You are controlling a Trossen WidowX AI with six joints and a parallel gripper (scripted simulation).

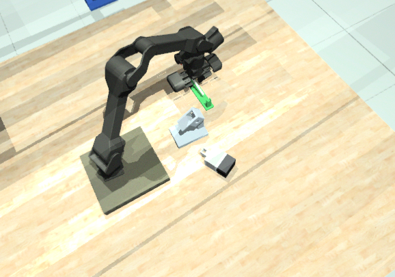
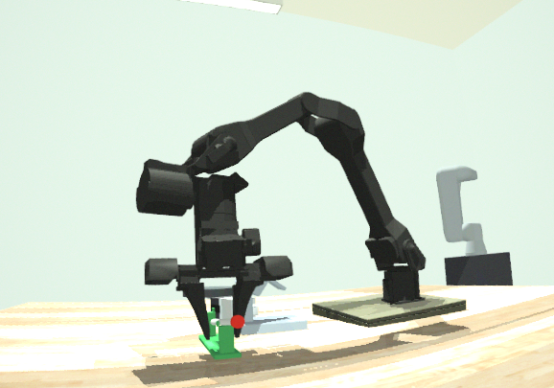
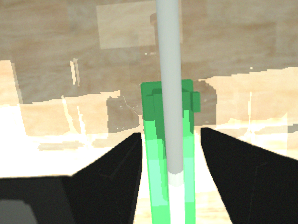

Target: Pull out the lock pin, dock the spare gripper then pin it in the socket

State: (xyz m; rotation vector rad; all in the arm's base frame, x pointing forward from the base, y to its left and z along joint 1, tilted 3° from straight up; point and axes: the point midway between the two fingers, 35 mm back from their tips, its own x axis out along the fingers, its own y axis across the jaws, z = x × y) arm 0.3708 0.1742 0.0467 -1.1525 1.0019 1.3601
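Now: gripper tip 40 mm to the left of the green cradle and 10 mm below it. The rest, counted from my gripper tip: spare gripper: 300 mm to the right, 60 mm behind; mount: 160 mm to the right, 80 mm behind, 30 mm above.
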